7 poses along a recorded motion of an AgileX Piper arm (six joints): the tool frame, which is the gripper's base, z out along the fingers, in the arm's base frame.
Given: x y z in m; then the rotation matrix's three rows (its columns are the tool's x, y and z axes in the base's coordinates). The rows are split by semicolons.
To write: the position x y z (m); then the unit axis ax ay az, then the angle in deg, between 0 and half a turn. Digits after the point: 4 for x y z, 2 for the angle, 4 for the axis.
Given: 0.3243 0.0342 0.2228; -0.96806 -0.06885 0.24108; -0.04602 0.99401 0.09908; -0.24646 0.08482 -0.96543
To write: 0.3243 0.0342 0.2228 -0.0292 0.9985 0.0468 165.87
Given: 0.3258 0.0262 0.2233; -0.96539 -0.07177 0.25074; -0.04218 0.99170 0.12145; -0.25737 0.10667 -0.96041
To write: 0.3258 0.0262 0.2233 -0.0290 0.9979 0.0581 165.25
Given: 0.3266 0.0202 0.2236; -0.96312 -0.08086 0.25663; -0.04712 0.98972 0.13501; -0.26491 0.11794 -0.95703
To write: 0.3266 0.0202 0.2236 -0.0326 0.9974 0.0645 164.84
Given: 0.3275 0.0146 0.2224; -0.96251 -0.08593 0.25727; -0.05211 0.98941 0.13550; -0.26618 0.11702 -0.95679
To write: 0.3275 0.0146 0.2224 -0.0352 0.9973 0.0644 164.79
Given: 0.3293 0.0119 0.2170; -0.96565 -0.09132 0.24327; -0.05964 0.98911 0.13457; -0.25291 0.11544 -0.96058
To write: 0.3293 0.0119 0.2170 -0.0384 0.9972 0.0637 165.59
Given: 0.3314 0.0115 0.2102; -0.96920 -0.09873 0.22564; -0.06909 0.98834 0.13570; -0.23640 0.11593 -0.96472
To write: 0.3314 0.0115 0.2102 -0.0427 0.9970 0.0640 166.60
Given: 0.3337 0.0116 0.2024; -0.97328 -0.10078 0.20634; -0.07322 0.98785 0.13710; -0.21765 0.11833 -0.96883
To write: 0.3337 0.0116 0.2024 -0.0441 0.9969 0.0648 167.72
